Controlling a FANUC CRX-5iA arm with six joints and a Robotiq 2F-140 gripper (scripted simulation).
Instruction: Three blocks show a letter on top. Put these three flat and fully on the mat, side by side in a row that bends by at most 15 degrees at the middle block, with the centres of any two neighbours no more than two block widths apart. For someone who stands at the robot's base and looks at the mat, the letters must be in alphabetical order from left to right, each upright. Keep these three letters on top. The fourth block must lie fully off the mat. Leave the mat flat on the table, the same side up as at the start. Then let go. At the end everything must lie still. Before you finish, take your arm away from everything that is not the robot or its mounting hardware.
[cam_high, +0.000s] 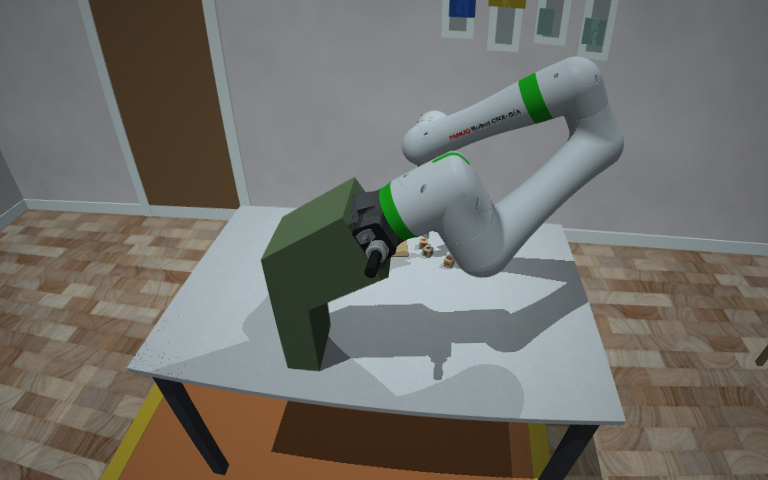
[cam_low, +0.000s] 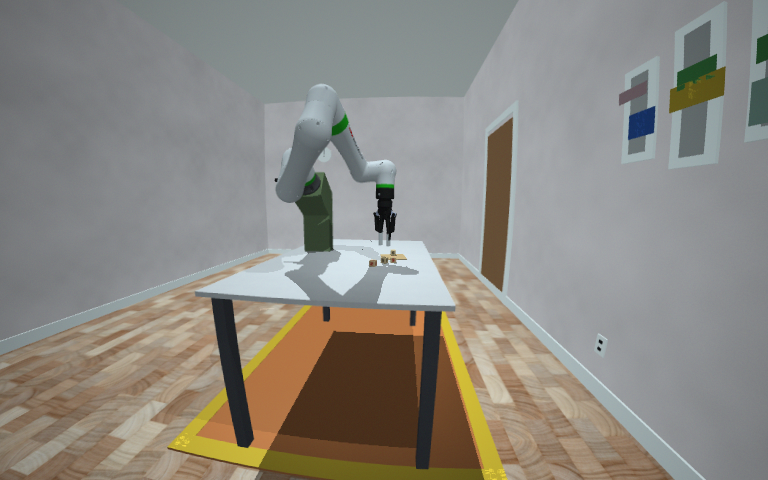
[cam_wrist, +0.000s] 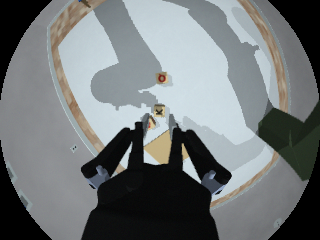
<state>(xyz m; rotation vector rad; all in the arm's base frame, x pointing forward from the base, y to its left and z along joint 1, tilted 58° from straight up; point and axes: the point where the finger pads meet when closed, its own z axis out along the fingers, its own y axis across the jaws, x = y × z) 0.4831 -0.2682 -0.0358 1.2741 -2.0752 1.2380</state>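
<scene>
Right now my hand is 4 cm short of the tan mat, 15 cm to the right of it and 12 cm above it.
</scene>
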